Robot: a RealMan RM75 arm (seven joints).
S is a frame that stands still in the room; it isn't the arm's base.
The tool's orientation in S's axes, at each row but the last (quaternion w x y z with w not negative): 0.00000 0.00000 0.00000 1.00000; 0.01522 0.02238 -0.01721 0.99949; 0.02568 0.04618 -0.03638 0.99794; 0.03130 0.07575 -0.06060 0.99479; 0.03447 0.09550 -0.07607 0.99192; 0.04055 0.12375 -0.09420 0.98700; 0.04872 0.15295 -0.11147 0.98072; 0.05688 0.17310 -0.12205 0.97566
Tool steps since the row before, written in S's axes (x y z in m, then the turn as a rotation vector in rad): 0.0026 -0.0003 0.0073 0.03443 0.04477 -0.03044; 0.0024 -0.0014 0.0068 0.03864 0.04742 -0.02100; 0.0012 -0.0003 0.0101 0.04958 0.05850 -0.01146; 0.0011 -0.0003 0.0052 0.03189 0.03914 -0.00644; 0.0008 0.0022 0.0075 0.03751 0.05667 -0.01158; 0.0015 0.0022 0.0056 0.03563 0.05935 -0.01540; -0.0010 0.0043 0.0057 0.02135 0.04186 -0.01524; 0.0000 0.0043 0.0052 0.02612 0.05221 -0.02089
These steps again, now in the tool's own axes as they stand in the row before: -0.0026 0.0003 0.0073 -0.03443 -0.04477 -0.03044; -0.0021 0.0011 0.0069 -0.03813 -0.04787 -0.02092; -0.0003 -0.0005 0.0102 -0.04758 -0.06017 -0.01129; -0.0003 -0.0004 0.0053 -0.03038 -0.04031 -0.00654; 0.0008 -0.0033 0.0071 -0.03594 -0.05732 -0.01325; 0.0001 -0.0033 0.0053 -0.03493 -0.05908 -0.01786; 0.0030 -0.0052 0.0040 -0.02241 -0.04028 -0.01775; 0.0021 -0.0053 0.0036 -0.02814 -0.04976 -0.02402
